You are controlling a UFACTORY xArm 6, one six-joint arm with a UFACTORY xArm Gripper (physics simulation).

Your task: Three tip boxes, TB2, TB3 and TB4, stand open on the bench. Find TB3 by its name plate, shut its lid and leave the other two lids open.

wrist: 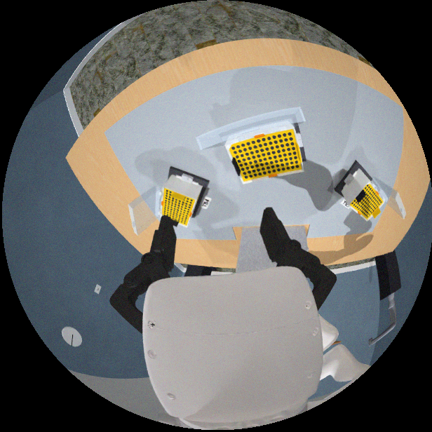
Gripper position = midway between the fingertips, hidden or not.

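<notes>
Here is my gripper [217,222], and I can see a grey mat [346,121] as well.
</notes>
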